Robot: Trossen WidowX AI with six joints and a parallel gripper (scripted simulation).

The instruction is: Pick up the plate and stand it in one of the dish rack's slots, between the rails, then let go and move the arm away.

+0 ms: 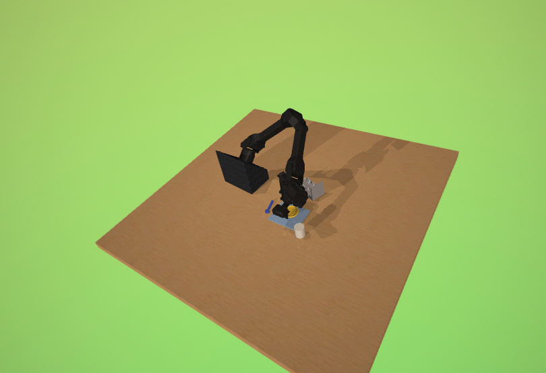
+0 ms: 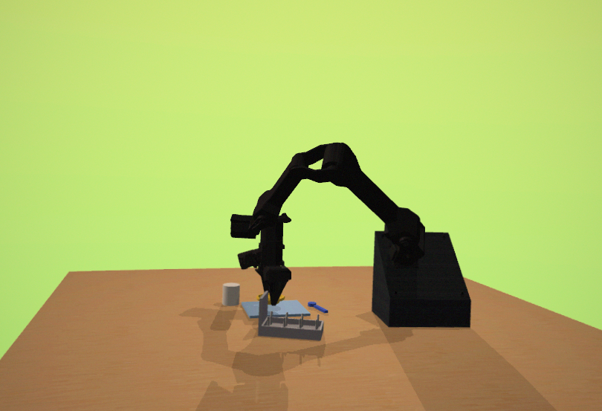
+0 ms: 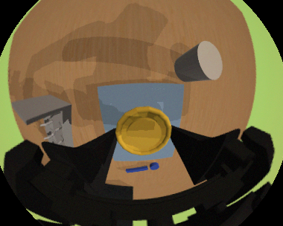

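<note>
Right now the light blue mat is 1 cm behind my gripper tip and 2 cm below it. Also, from my gripper tip: white cup (9 cm ahead, 7 cm to the right); yellow plate (1 cm above); blue spoon (12 cm behind, 1 cm to the right, 2 cm below).
</note>
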